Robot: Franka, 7 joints.
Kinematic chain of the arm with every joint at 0, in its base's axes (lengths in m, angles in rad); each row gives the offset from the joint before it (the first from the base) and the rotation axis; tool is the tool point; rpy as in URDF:
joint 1: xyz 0 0 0.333 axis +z
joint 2: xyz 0 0 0 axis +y
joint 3: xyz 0 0 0.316 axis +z
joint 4: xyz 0.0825 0 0 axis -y
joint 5: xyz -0.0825 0 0.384 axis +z
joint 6: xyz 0 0 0 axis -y
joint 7: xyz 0.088 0 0 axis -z
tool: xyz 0 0 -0.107 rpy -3.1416 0 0
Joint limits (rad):
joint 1: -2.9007..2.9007
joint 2: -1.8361..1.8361
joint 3: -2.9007..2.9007
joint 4: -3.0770..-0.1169
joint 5: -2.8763..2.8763
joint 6: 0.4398..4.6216
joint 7: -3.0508..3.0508
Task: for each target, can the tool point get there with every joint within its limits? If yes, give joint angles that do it. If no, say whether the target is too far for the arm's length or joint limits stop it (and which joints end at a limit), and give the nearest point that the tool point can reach.
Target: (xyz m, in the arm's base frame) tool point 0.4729 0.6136 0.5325
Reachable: yes | joints -1.6086 -1.3399 1.6566 -1.0559 -1.9888 1.6840 2.1723
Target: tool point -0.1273 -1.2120 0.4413
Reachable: no: too far | nearest point -0.0893 -0.8499 0.4089 | short by 0.366 m
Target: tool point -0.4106 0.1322 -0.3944
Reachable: no: joint limits stop it (at a limit: joint 2) | nearest point -0.3979 0.1281 -0.3434 | short by 0.053 m
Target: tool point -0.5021 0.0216 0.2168
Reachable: yes | joints -1.9554 0.6673 -1.2106 -2.3577 -1.1841 2.6425 2.2532
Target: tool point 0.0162 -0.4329 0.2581
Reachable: yes | joints 0.2047 -0.0737 -1.6291 -2.6612 0.8252 2.9939 1.4684
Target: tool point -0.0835 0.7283 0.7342
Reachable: yes | joints -1.8332 -1.0064 -1.9287 -0.4966 -1.7638 2.9977 -2.3192
